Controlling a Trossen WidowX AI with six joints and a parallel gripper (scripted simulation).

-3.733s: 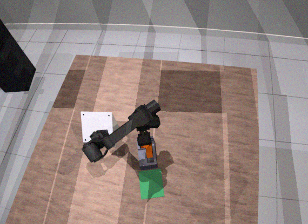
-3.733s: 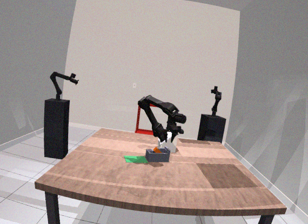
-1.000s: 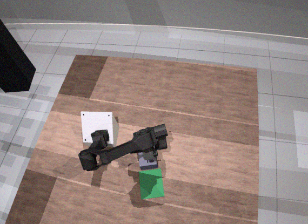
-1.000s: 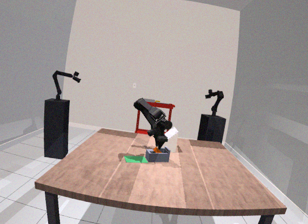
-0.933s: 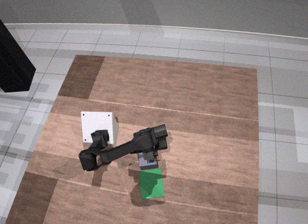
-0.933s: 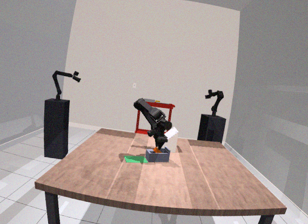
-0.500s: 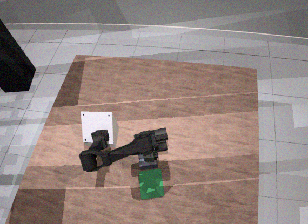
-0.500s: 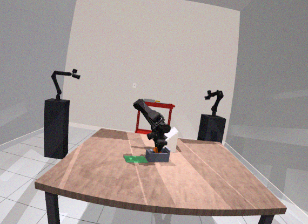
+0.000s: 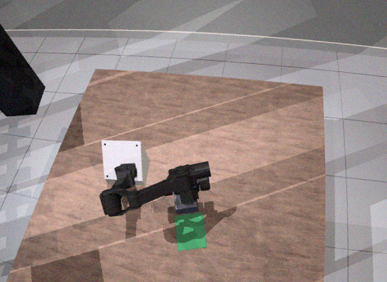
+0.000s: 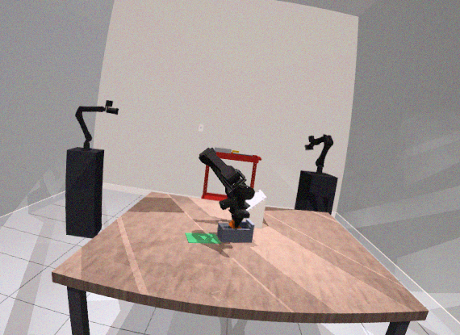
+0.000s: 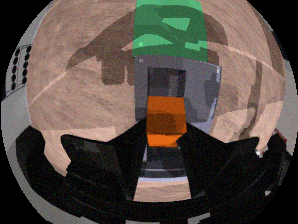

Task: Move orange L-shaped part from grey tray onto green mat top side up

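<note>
The green mat lies 15 cm to the right of my gripper tip and 8 cm below it. From my gripper tip the other things lie so: orange L-shaped part (2 cm behind, 3 cm to the left, 3 cm below).
</note>
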